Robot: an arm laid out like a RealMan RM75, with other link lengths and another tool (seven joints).
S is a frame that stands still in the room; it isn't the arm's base.
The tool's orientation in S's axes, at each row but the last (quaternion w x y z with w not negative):
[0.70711 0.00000 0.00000 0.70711]
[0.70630 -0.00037 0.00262 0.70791]
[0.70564 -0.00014 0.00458 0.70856]
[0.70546 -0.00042 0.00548 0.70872]
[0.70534 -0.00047 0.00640 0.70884]
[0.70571 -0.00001 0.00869 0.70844]
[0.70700 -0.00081 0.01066 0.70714]
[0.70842 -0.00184 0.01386 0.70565]
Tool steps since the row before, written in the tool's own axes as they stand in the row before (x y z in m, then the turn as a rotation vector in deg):
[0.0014 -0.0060 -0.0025 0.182 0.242 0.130]
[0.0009 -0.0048 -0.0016 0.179 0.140 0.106]
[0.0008 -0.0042 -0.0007 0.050 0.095 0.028]
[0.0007 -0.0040 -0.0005 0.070 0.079 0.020]
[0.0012 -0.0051 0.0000 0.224 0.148 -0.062]
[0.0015 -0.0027 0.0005 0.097 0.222 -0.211]
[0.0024 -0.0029 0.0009 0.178 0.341 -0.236]
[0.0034 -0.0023 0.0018 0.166 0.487 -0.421]
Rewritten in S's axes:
[0.0060 0.0014 -0.0025 -0.242 0.182 0.130]
[0.0048 0.0009 -0.0016 -0.140 0.179 0.106]
[0.0042 0.0008 -0.0007 -0.095 0.050 0.028]
[0.0040 0.0007 -0.0005 -0.079 0.070 0.020]
[0.0051 0.0012 -0.0001 -0.150 0.223 -0.063]
[0.0027 0.0015 0.0004 -0.225 0.094 -0.209]
[0.0029 0.0024 0.0008 -0.344 0.174 -0.234]
[0.0023 0.0034 0.0017 -0.493 0.159 -0.416]

